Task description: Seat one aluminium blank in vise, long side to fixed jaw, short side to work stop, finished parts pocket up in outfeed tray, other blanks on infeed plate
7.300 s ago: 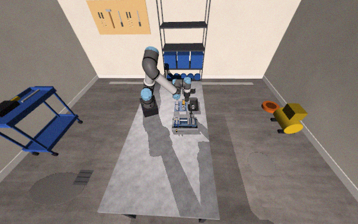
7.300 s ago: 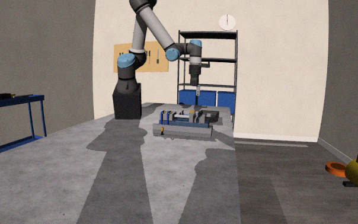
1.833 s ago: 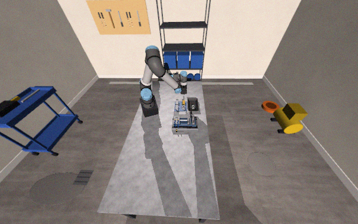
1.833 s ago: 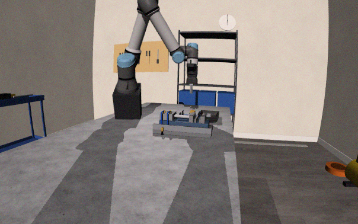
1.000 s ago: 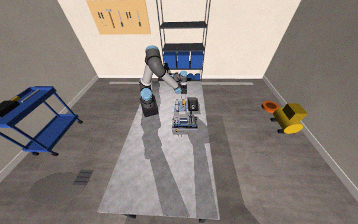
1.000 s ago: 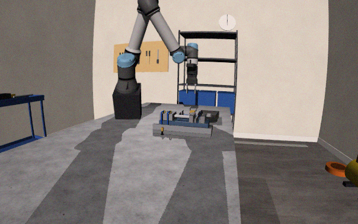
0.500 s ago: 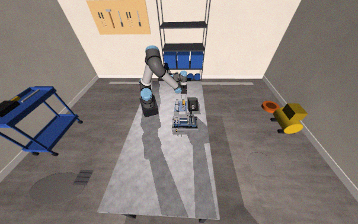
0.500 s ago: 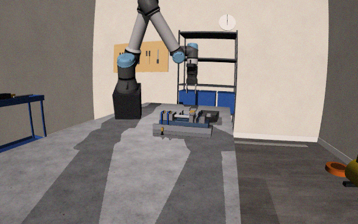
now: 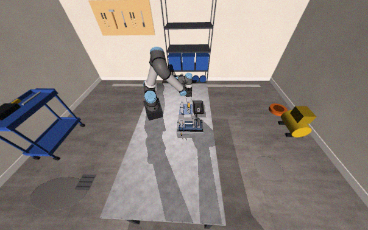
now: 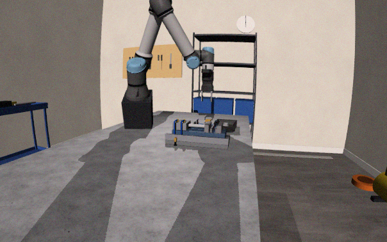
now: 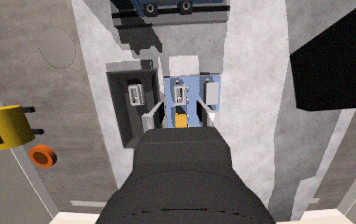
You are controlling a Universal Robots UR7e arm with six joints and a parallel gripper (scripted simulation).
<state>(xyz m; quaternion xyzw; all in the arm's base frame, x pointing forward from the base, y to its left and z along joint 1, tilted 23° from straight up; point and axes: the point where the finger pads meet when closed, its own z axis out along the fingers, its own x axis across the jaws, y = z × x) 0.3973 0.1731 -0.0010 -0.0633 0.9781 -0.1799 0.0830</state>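
The brass blank is 1 cm behind my hand, 9 cm to the left of it and 17 cm below it. Round my hand: vise: 4 cm ahead, 27 cm to the right, 16 cm below.
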